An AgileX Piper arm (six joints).
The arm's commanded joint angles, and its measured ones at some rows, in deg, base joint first. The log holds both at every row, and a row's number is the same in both.
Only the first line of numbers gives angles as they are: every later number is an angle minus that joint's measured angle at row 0.
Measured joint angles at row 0:
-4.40 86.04 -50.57 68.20 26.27 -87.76
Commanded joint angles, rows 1 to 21:
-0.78 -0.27 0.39 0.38 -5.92 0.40
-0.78 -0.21 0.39 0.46 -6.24 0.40
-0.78 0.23 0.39 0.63 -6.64 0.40
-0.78 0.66 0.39 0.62 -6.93 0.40
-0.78 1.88 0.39 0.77 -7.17 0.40
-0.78 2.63 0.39 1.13 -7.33 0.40
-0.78 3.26 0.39 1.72 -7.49 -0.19
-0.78 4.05 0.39 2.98 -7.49 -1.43
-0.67 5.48 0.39 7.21 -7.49 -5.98
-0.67 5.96 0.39 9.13 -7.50 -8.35
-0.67 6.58 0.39 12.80 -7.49 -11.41
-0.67 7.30 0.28 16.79 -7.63 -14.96
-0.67 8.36 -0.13 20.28 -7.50 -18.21
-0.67 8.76 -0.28 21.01 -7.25 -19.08
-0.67 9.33 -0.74 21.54 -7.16 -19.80
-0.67 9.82 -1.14 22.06 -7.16 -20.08
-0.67 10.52 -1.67 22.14 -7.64 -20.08
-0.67 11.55 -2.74 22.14 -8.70 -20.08
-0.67 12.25 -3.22 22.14 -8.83 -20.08
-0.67 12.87 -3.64 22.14 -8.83 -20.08
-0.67 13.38 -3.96 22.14 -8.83 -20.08
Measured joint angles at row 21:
0.44 11.86 -2.17 20.43 -1.60 -19.25
